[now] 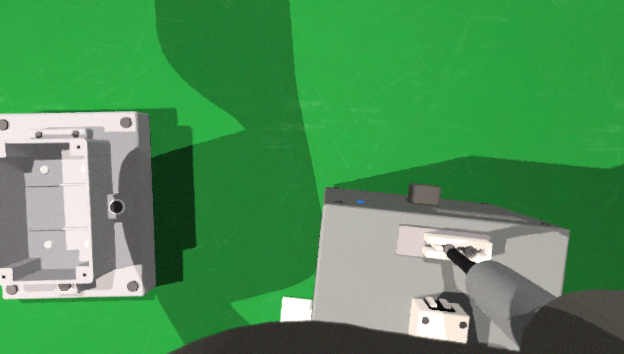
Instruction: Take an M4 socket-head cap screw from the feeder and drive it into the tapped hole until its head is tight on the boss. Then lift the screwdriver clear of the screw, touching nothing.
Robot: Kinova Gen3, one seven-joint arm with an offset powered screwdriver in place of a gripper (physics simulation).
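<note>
The screwdriver (449, 251) reaches in from the lower right, with its black bit tip at the head of the left screw (447, 247) in the feeder's white pick-up track. Whether the bit is seated in that head or holds the screw cannot be told. Another grey screw (469, 251) sits just to the right in the same track. The feeder (360, 260) is a grey box at the lower right. The tapped hole (116, 206) is a dark round opening in the small boss on the right side of the pale grey housing (144, 200), at the left. The screw's shank is hidden.
A white block (419, 330) with prongs stands on the feeder below the track, near the screwdriver body. A dark knob (425, 194) sticks out of the feeder's back edge. A white piece (296, 309) lies at its left. The housing's raised walls surround an open cavity.
</note>
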